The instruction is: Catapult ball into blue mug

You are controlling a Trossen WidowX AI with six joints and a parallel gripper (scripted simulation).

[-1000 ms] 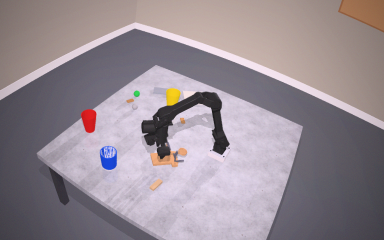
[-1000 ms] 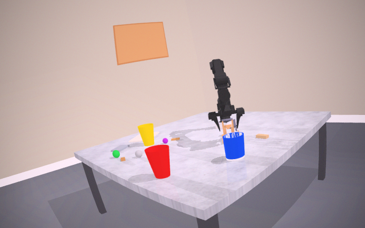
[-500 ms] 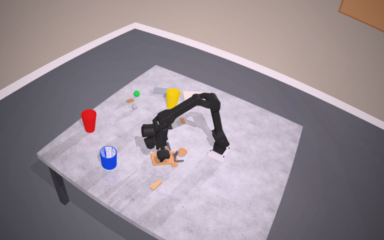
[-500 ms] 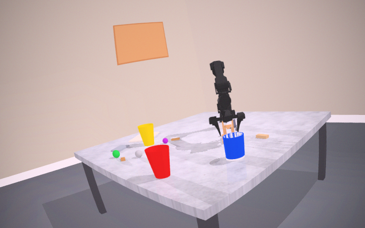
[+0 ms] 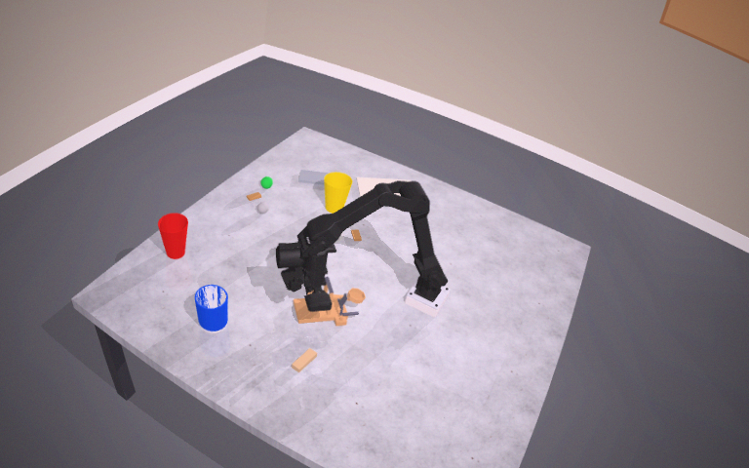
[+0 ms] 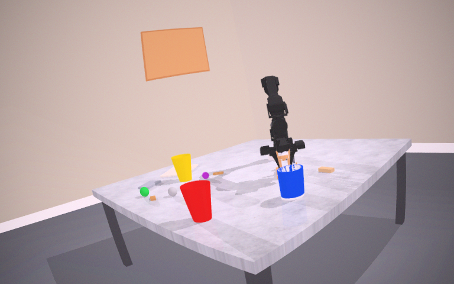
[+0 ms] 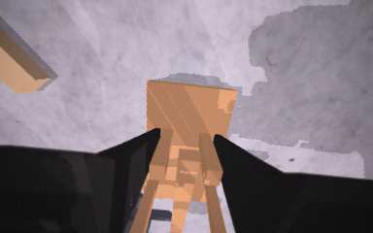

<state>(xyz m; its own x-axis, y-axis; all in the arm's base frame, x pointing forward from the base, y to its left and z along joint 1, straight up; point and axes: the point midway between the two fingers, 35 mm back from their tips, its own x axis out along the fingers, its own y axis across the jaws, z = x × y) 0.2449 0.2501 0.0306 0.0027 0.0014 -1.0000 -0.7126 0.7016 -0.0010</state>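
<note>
The purple ball lies 370 mm to the right of my gripper tip, 150 mm ahead of it and 20 mm below it. Round my gripper tip: wooden catapult 60 mm behind, 40 mm to the right, 20 mm above; then blue mug 200 mm to the left, 190 mm ahead; then grey ball 380 mm ahead, 280 mm to the right, 10 mm below.
</note>
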